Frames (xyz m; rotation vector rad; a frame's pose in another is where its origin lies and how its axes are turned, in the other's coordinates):
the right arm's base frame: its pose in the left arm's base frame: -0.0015 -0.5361 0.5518 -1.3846 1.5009 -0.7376
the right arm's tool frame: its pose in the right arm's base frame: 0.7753 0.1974 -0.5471 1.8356 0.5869 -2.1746
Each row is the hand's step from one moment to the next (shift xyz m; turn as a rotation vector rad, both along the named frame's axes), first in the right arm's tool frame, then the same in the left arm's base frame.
Working: the right arm's tool frame: its pose in the left arm's base frame: -0.5245 -1.3390 0.4063 -0.5076 -1.3364 -2.6556

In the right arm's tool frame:
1: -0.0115 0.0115 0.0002 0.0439 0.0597 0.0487
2: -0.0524 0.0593 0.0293 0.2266 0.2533 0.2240
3: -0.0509 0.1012 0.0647 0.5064 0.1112 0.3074
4: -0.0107 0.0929 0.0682 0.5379 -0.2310 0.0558
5: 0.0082 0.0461 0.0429 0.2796 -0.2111 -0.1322
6: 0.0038 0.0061 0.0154 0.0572 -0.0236 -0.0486
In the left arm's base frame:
1: 0.0138 -0.0072 0.0048 -0.0139 0.0047 0.0874
2: 0.0714 -0.0142 0.0426 -0.0927 0.0353 0.3948
3: 0.0893 -0.0111 0.0944 -0.3713 0.1980 0.4315
4: 0.0504 -0.0018 0.1042 -0.5497 0.2039 0.0448
5: 0.0145 0.0069 0.0614 -0.3480 0.0320 -0.1346
6: 0.0017 0.0088 0.0145 -0.0713 -0.0224 -0.0246

